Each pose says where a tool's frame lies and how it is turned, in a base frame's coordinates. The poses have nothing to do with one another.
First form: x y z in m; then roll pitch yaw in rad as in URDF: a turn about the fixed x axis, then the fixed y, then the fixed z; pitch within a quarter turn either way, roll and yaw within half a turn.
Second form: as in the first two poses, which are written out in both.
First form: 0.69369 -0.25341 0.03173 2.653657 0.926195 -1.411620
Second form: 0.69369 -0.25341 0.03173 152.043 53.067 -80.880
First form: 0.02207 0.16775 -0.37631 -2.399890 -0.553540 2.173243
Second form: 0.02207 0.16775 -0.37631 -137.504 -31.716 124.518
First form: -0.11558 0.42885 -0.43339 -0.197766 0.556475 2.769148
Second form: -0.11558 0.42885 -0.43339 -11.331 31.884 158.660
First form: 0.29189 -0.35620 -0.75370 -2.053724 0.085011 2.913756
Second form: 0.29189 -0.35620 -0.75370 -117.670 4.871 166.946
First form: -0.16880 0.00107 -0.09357 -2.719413 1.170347 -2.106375
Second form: -0.16880 0.00107 -0.09357 -155.811 67.056 -120.686
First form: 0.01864 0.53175 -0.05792 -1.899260 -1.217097 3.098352
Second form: 0.01864 0.53175 -0.05792 -108.820 -69.735 177.522
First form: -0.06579 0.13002 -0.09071 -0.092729 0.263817 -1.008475
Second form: -0.06579 0.13002 -0.09071 -5.313 15.116 -57.781
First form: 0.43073 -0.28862 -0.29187 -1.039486 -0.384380 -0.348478
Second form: 0.43073 -0.28862 -0.29187 -59.558 -22.023 -19.966
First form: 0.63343 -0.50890 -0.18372 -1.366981 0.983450 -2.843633
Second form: 0.63343 -0.50890 -0.18372 -78.322 56.348 -162.928
